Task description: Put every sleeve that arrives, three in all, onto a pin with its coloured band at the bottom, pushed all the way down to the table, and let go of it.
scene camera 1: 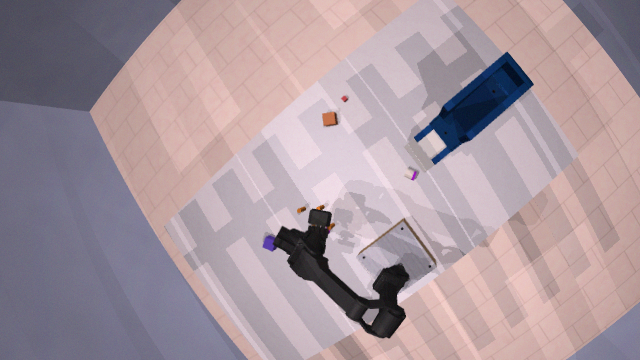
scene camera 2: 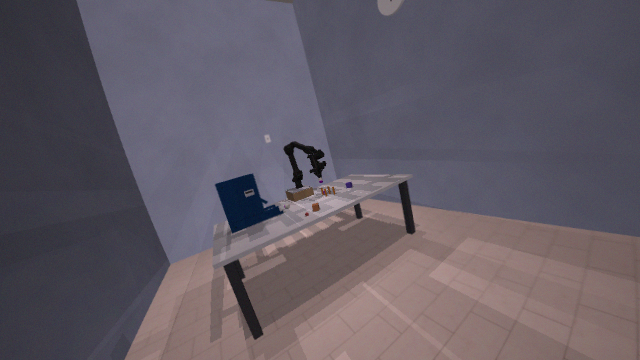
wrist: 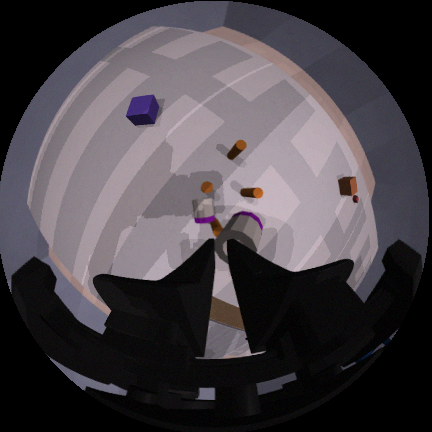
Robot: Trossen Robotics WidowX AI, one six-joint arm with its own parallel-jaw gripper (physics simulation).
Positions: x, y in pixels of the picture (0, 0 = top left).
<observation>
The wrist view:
my gripper: 220, 243
purple cube: 142, 109, on the table
</observation>
